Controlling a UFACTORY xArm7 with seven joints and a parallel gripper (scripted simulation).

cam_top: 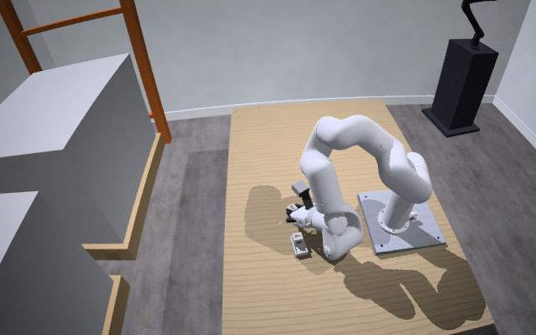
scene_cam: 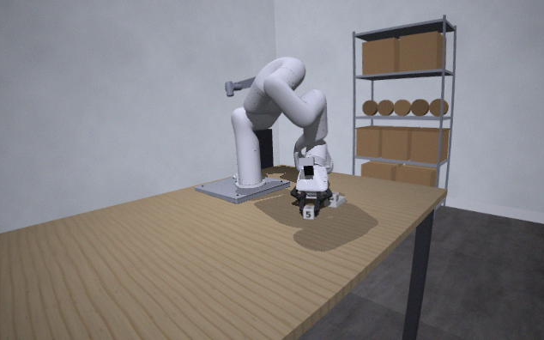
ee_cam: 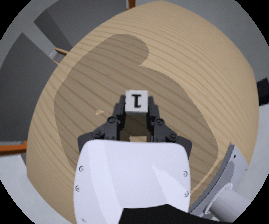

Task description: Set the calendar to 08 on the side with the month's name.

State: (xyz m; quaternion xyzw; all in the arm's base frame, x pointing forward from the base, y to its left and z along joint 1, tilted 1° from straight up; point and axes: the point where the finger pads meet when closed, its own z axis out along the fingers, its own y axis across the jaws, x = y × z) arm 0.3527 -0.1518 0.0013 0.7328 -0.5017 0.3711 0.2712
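Right now the white digit cube is 1 cm to the right of my hand, 1 cm below it and 1 cm ahead of it. Round my hand: white tray (14 cm to the left, 2 cm below, 2 cm ahead).
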